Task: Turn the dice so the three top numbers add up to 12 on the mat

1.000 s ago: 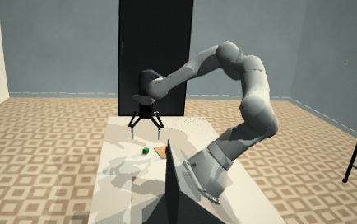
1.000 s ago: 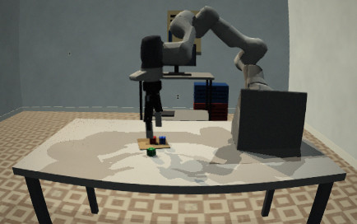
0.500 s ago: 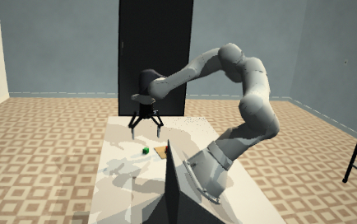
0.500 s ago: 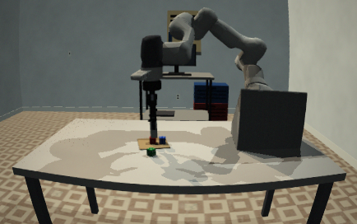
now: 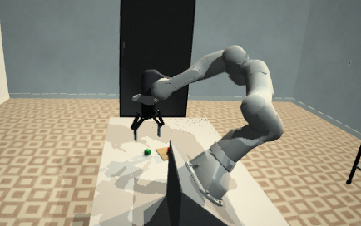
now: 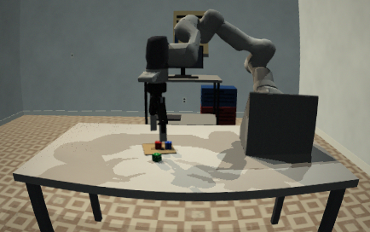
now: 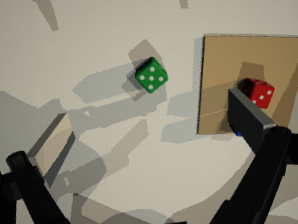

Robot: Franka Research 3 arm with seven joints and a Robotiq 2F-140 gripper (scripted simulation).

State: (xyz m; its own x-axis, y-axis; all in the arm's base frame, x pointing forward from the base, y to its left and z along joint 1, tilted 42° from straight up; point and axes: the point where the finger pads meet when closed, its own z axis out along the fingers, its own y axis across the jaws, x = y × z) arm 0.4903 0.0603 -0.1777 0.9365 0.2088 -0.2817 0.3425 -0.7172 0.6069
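Now: hand 100 mm above the green die and 10 mm short of it. The rest, counted from my hand: blue die 140 mm to the right, 100 mm below, 30 mm behind; then red die 140 mm to the right, 100 mm below, 10 mm ahead; then tan mat 140 mm to the right, 120 mm below, 10 mm ahead.
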